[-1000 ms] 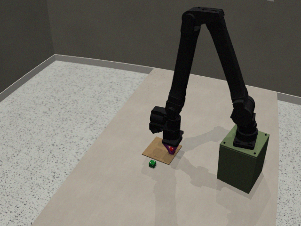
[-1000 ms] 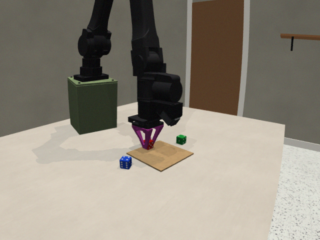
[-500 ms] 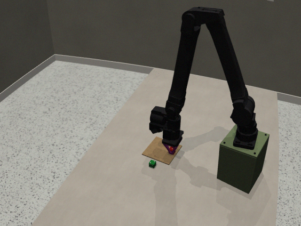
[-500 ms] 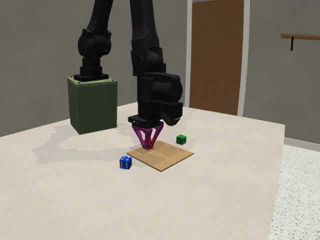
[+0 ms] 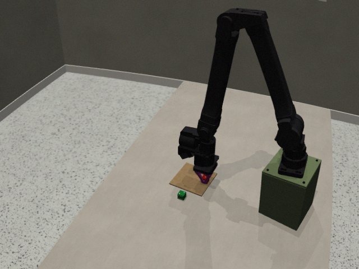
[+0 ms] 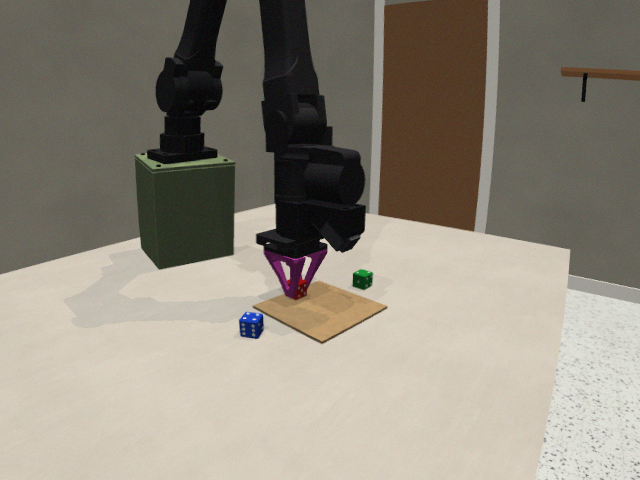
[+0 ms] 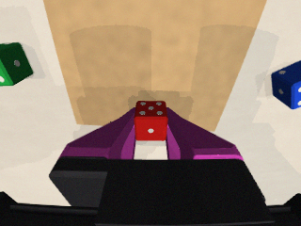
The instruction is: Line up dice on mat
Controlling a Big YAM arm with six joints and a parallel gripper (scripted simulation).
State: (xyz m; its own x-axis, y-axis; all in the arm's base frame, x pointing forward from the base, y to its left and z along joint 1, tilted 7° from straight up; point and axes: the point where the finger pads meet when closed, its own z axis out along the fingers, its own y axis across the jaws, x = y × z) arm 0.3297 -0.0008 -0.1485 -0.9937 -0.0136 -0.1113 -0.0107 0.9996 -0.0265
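Now: the red die right at my hand. From my hand the other things lie so: blue die (3 cm ahead, 12 cm to the right); tan mat (5 cm ahead, 1 cm below); green die (5 cm ahead, 11 cm to the left).
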